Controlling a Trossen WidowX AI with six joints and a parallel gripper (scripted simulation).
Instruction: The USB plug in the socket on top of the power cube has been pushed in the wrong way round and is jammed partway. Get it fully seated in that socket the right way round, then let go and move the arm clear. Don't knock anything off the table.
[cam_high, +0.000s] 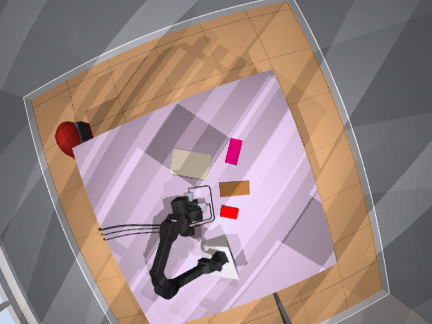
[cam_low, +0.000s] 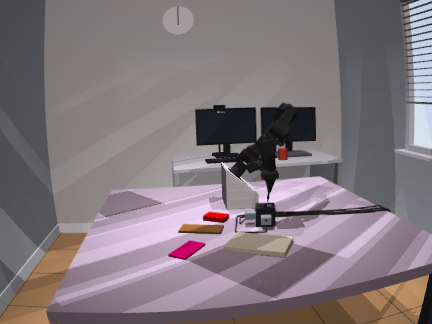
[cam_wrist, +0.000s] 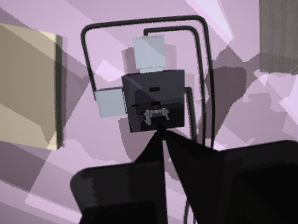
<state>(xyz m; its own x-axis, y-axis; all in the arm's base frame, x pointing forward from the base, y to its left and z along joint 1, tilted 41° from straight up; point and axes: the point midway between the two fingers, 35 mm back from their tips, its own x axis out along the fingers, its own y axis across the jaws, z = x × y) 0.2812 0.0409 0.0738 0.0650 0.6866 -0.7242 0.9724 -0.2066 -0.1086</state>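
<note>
Now: gripper tip 6 cm above the USB socket. Round my gripper tip: beige board 21 cm ahead, 10 cm to the right, 12 cm below; red block 11 cm behind, 20 cm to the right, 12 cm below; metal USB plug 2 cm below.
</note>
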